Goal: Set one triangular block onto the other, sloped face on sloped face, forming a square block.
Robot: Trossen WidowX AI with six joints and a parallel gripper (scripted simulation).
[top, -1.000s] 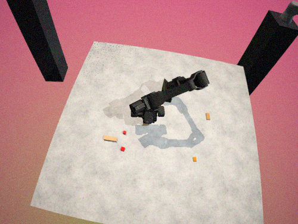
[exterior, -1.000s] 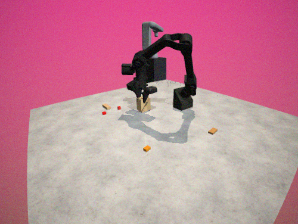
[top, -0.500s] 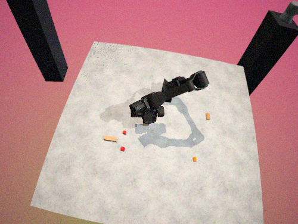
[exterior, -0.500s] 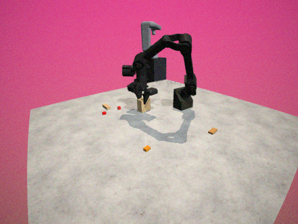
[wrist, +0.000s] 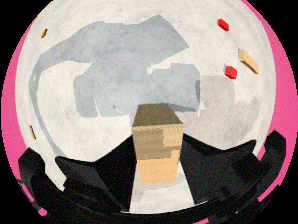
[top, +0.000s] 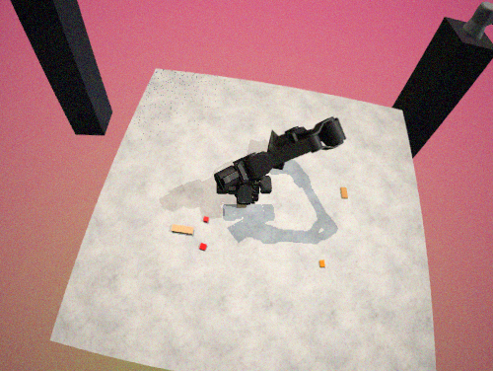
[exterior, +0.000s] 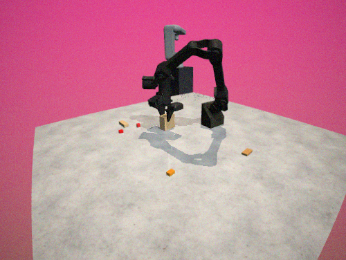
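Now: gripper tip 1 cm short of the tan triangular block and 1 cm below it. Round my gripper tip: small orange cube 23 cm ahead, 29 cm to the left, 4 cm below.
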